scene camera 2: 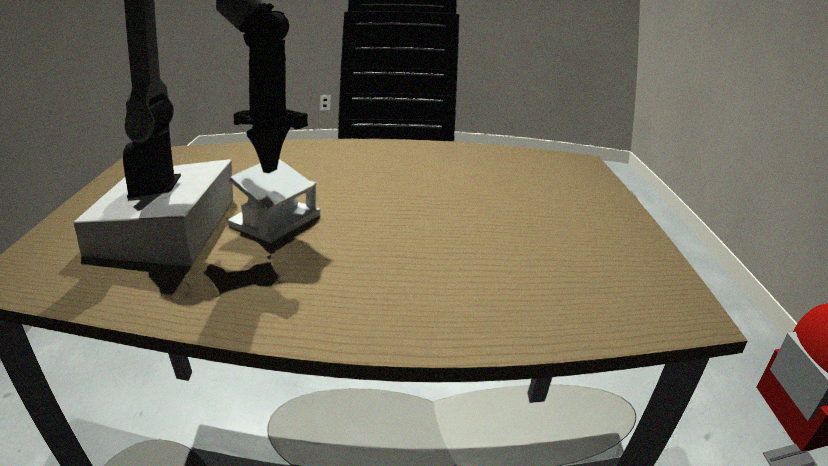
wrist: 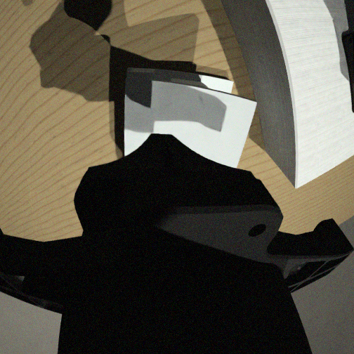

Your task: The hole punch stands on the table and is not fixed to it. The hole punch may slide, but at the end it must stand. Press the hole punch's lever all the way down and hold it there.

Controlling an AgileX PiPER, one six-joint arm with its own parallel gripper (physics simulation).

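The white hole punch [scene camera 2: 256, 215] [wrist: 138, 136] stands upright on the table, beside the arm's white base block. Its flat lever plate [scene camera 2: 292, 184] [wrist: 200, 142] is tilted above the base, and a gap shows between the plate and the base. My gripper [scene camera 2: 270, 171] [wrist: 159, 148] is shut with its fingers together, pointing down. In the scene view the fingertips are at the far part of the lever plate, touching it or very close above it. In the wrist view the fingers hide the near part of the plate, so contact cannot be told.
The white base block [scene camera 2: 136, 234] [wrist: 310, 100] stands close to the left of the hole punch in the scene view, with a narrow gap. The wooden table [scene camera 2: 463, 260] [wrist: 45, 165] extends to the right. A black slatted chair [scene camera 2: 398, 75] stands behind the table.
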